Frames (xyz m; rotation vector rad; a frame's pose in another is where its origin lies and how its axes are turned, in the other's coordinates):
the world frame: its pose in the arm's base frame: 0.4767 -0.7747 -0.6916 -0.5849 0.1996 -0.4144
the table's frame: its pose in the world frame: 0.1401 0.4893 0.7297 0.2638 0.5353 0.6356
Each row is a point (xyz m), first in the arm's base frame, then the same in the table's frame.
Working: the arm's base frame: its pose in the table's frame: -0.9548 0.1441 -0.4252 0.1183 -0.8062 -0.0344

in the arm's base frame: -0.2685 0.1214 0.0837
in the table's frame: -1.2028 0.2773 -0.5461
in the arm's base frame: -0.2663 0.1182 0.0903
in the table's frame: -1.2060 0.2733 -0.5404
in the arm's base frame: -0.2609 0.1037 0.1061
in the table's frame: -1.2134 0.2570 -0.5274
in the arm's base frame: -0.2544 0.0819 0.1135
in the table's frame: -1.2140 0.2342 -0.5202
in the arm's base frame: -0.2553 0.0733 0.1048
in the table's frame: -1.2082 0.2266 -0.5279
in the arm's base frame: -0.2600 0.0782 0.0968
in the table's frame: -1.2057 0.2325 -0.5361
